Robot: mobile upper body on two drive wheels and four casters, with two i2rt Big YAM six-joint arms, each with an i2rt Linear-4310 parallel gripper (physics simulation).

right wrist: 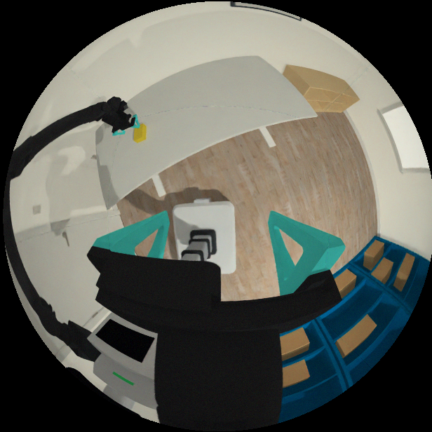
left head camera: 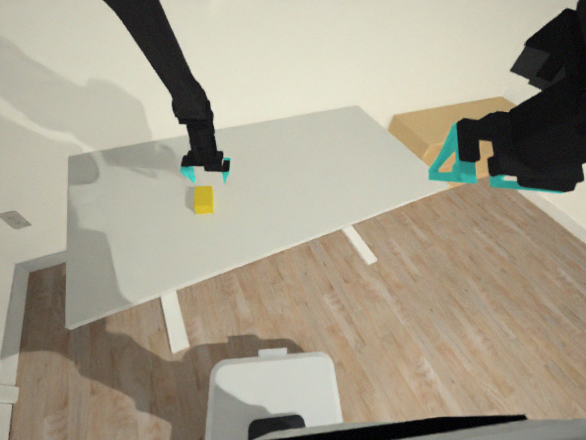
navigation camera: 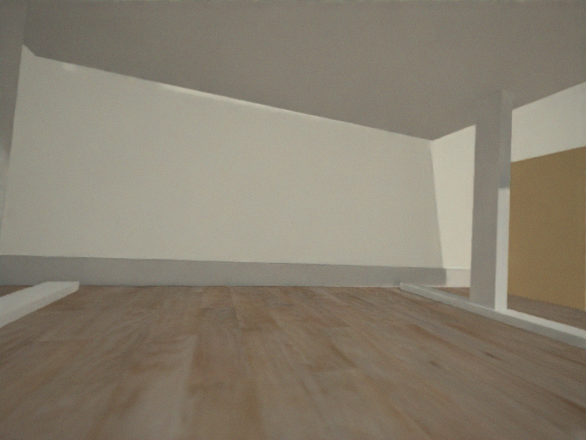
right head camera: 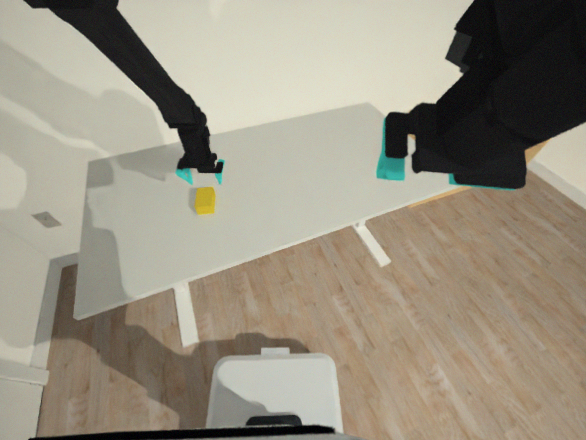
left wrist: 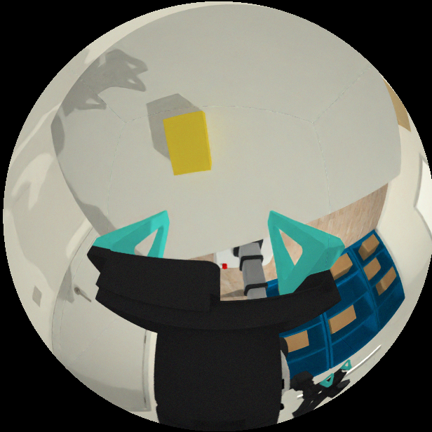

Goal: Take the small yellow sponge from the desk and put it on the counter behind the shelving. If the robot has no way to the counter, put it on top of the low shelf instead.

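Frame: origin at the left arm's base, x ahead, y left, z up, level; centimetres.
Where they show: left gripper, fingertip midpoint: (left head camera: 209,182) (right head camera: 206,183); right gripper, fingertip midpoint: (left head camera: 460,178) (right head camera: 414,176).
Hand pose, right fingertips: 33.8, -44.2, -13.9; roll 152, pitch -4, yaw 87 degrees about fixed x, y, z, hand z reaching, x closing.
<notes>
After its pixels a point has its place, as x, y, z.
The small yellow sponge (left head camera: 203,199) {76.4, 3.1, -64.5} (right head camera: 205,200) {76.2, 2.6, -64.4} (left wrist: 188,143) (right wrist: 140,133) lies on the grey desk (left head camera: 280,170) {98.0, -27.0, -68.9} (right head camera: 295,170) {98.1, -32.7, -68.9} (left wrist: 260,165) (right wrist: 215,95). My left gripper (left head camera: 207,175) {73.0, -1.3, -52.5} (right head camera: 202,176) {73.0, -1.3, -52.5} (left wrist: 218,216) (right wrist: 131,129) is open and empty above the desk, close to the sponge; in the left wrist view the sponge shows beyond the fingertips. My right gripper (left head camera: 482,181) (right wrist: 218,216) is open and empty, held high toward the right. A low wooden shelf (left head camera: 450,112) {178.5, -160.9, -80.0} (right wrist: 320,90) (navigation camera: 547,225) {147.2, -120.9, -109.9} stands past the desk's right end. The counter cannot be made out.
Blue shelving (left wrist: 350,300) (right wrist: 325,320) with brown boxes shows at the lower right of the wrist views. White desk feet (left head camera: 175,320) (right head camera: 186,312) (navigation camera: 450,297) stand on the wooden floor (left head camera: 310,310) {58.4, -46.6, -141.0}. My white base (left head camera: 275,385) {20.7, -22.8, -115.0} (right head camera: 275,382) {21.4, -22.9, -115.0} is near the desk's front edge. Walls stand behind the desk.
</notes>
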